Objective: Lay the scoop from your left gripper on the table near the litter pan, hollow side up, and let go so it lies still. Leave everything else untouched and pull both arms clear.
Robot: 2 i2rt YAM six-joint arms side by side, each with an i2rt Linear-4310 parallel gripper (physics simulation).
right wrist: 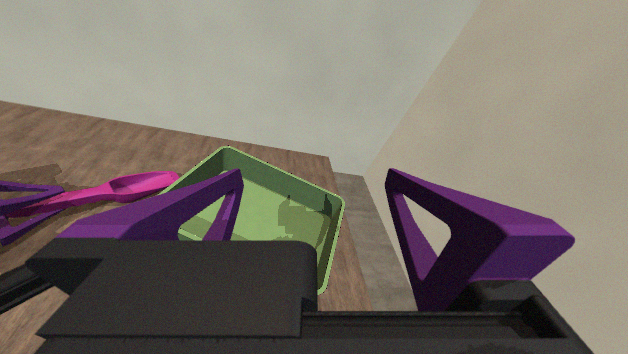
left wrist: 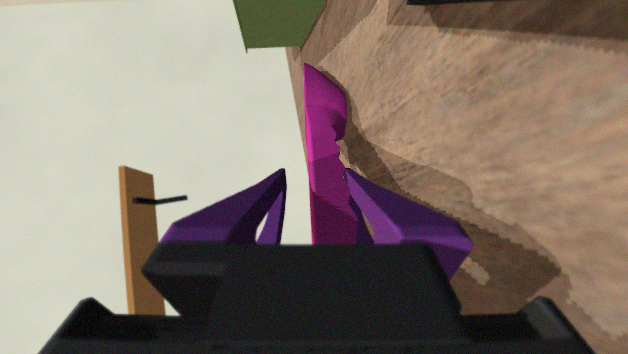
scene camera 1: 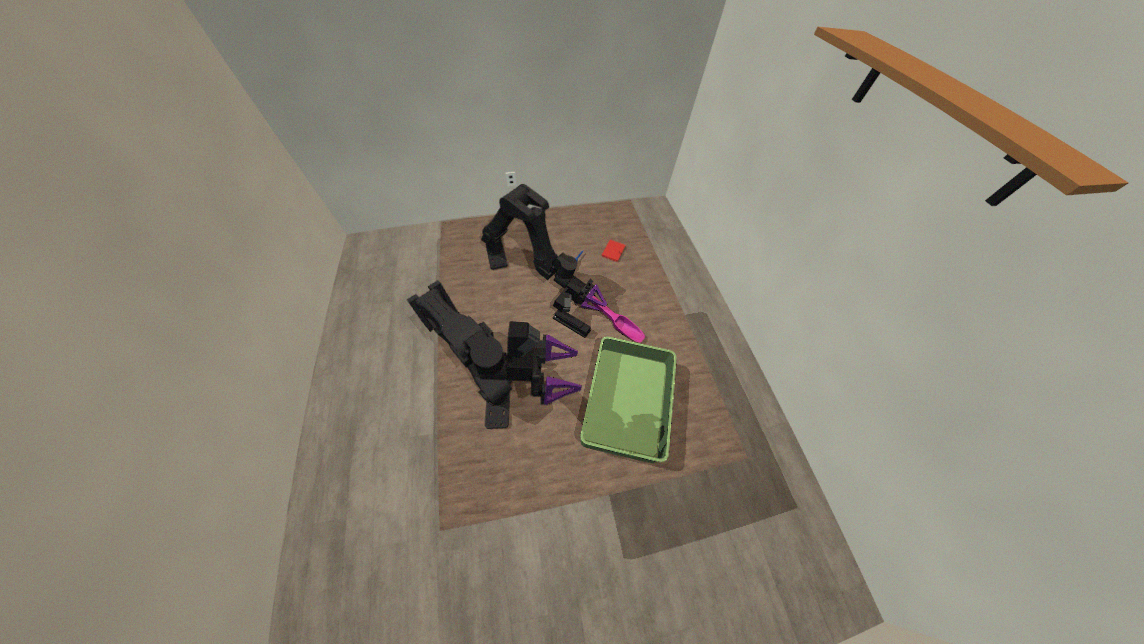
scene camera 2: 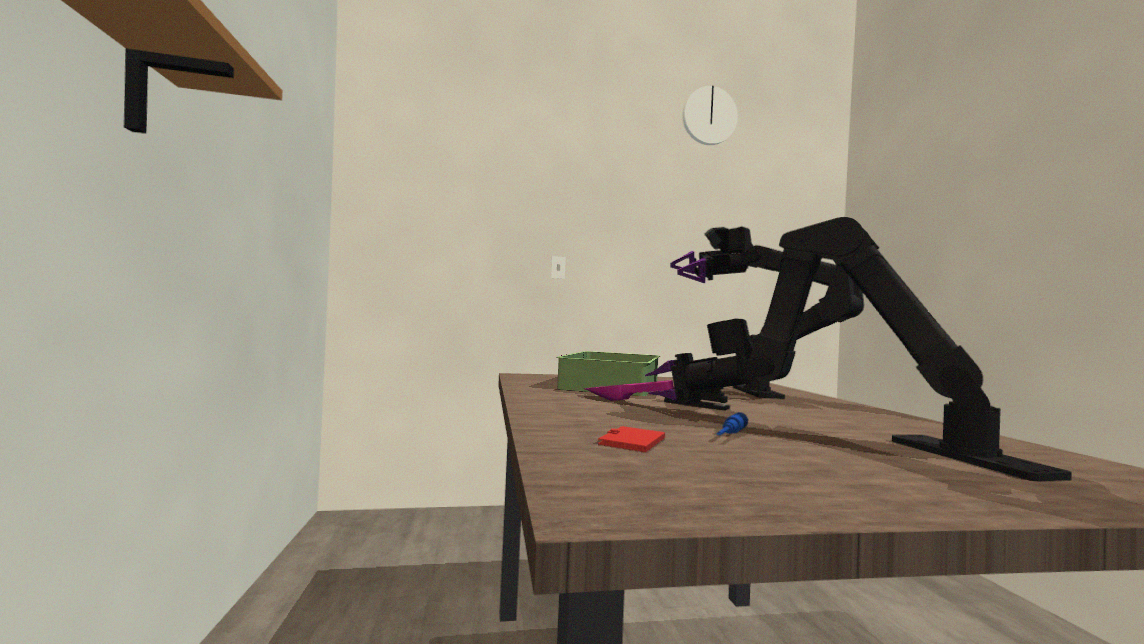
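Seen in the pictures: left gripper, fingertip midpoint: (right wrist: 64, 197) (left wrist: 314, 176) (scene camera 1: 604, 307) (scene camera 2: 647, 384); right gripper, fingertip midpoint: (right wrist: 314, 176) (scene camera 1: 579, 369) (scene camera 2: 673, 268); left arm's base, link origin: (scene camera 1: 495, 251) (scene camera 2: 969, 457); right arm's base, link origin: (scene camera 1: 498, 396) (scene camera 2: 756, 392).
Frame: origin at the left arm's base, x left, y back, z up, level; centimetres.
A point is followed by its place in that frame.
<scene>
A pink scoop (scene camera 1: 628, 328) @(x -50.2, y -39.7, z 0.6 cm) (scene camera 2: 612, 392) @(x -47.0, y -39.2, z 2.2 cm) (left wrist: 325, 100) @(x -48.1, y -34.5, z 2.4 cm) (right wrist: 145, 184) @(x -50.5, y -40.1, z 0.8 cm) lies hollow side up, its bowl near a corner of the green litter pan (scene camera 1: 673, 400) @(x -80.3, y -40.3, z 8.4 cm) (scene camera 2: 600, 374) @(x -60.5, y -37.8, z 4.7 cm) (left wrist: 280, 25) @(x -61.6, y -39.6, z 3.8 cm) (right wrist: 287, 172) @(x -81.4, y -39.6, z 8.4 cm). The bowl is at or just above the table; the exact contact is unclear. My left gripper (scene camera 1: 602, 300) @(x -42.0, y -33.0, z 4.8 cm) (scene camera 2: 650, 383) @(x -42.0, y -33.0, z 4.8 cm) (left wrist: 314, 176) @(x -42.0, y -33.0, z 4.8 cm) (right wrist: 64, 197) @(x -42.0, y -33.0, z 4.8 cm) is partly open around the handle. In the left wrist view a gap shows at the left finger, while the handle is close beside the right finger. My right gripper (scene camera 1: 578, 369) @(x -73.6, y -12.3, z 34.5 cm) (scene camera 2: 673, 265) @(x -73.6, y -12.3, z 34.5 cm) (right wrist: 314, 176) @(x -73.6, y -12.3, z 34.5 cm) is wide open and empty, above the table.
A red flat block (scene camera 1: 613, 250) @(x -13.2, y -47.7, z 0.9 cm) (scene camera 2: 631, 438) @(x -10.9, y -49.0, z 0.9 cm) and a blue object (scene camera 1: 580, 256) @(x -13.2, y -32.7, z 1.3 cm) (scene camera 2: 733, 424) @(x -14.5, y -29.8, z 2.0 cm) lie on the table (scene camera 1: 512, 488) @(x -89.5, y 10.1, z 0.0 cm) (scene camera 2: 720, 496) @(x 10.2, y -47.5, z 0.0 cm) near the left arm. An orange-brown shelf (scene camera 1: 960, 104) (scene camera 2: 192, 40) (left wrist: 140, 240) is on the wall.
</scene>
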